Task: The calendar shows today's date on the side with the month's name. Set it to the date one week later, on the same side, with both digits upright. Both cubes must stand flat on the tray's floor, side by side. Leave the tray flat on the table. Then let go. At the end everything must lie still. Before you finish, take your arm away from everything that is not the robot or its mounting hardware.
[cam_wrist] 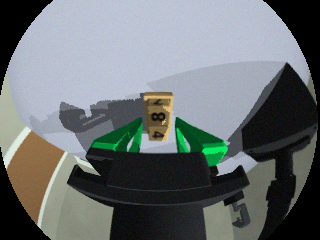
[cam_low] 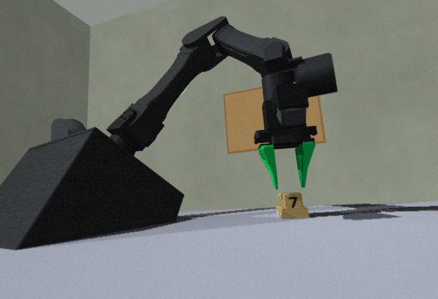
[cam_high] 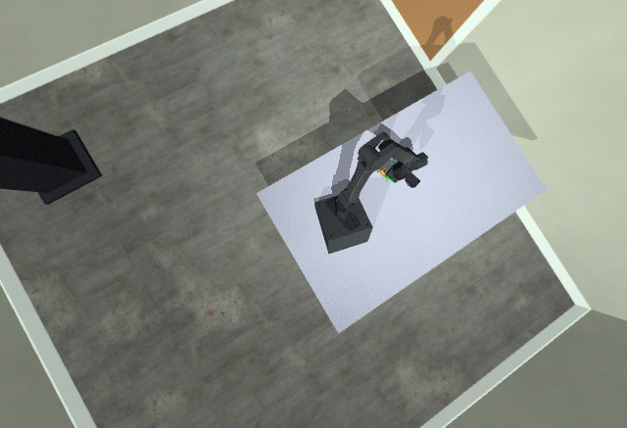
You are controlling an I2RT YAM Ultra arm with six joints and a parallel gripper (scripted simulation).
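Now: hand 3 cm above the wooden cube. The rest, counted from my hand: wooden tray 1 cm to the left, 5 cm below.
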